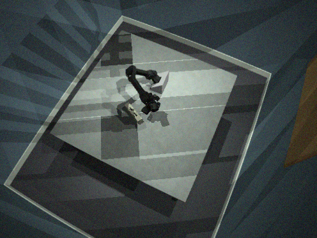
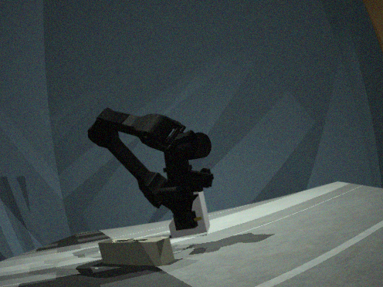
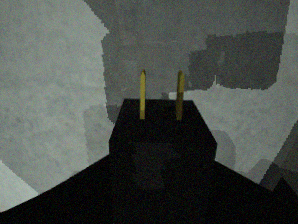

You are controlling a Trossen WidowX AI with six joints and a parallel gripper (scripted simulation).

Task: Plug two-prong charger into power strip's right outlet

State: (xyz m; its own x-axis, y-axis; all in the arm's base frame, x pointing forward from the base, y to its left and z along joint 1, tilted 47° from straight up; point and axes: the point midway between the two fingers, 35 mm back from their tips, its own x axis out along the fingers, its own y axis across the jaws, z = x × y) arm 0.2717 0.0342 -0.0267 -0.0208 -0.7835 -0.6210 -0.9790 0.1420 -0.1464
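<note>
Right now my gripper tip is 2 cm to the right of the black two-prong charger and 1 cm below it.
</note>
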